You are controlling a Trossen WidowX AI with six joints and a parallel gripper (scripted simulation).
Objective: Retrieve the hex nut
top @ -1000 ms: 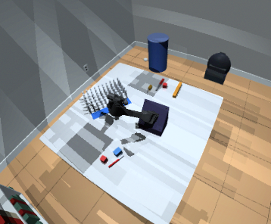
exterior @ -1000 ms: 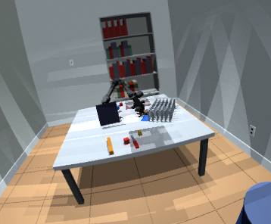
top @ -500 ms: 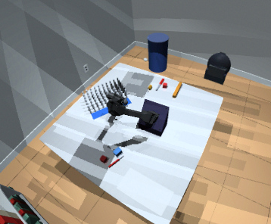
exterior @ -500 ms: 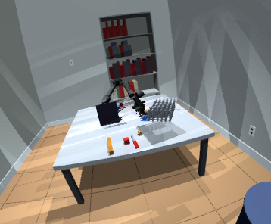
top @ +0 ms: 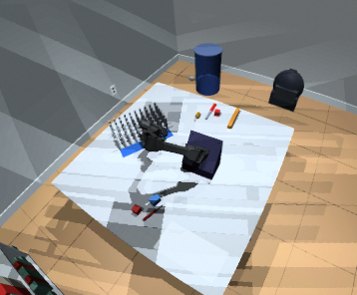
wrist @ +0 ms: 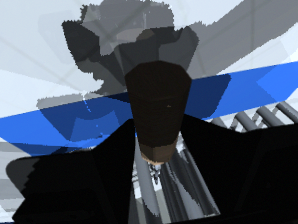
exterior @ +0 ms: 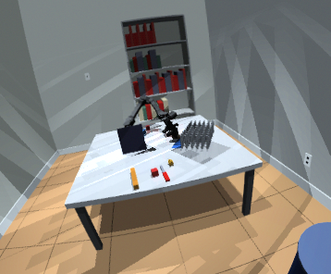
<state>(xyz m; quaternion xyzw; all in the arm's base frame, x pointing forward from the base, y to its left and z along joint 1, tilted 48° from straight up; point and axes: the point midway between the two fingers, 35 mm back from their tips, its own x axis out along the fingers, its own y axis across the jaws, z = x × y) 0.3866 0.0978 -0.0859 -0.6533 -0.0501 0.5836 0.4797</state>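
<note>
My gripper tip is now 5 cm short of the blue taped strip, 3 cm above it and 2 cm to the right of it. The rest, counted from my gripper tip: wooden-handled hook tool (9 cm ahead, 5 cm to the right); blue cube (36 cm to the left, 30 cm behind, 1 cm below); yellow piece (39 cm to the right, 14 cm behind, 2 cm below).
</note>
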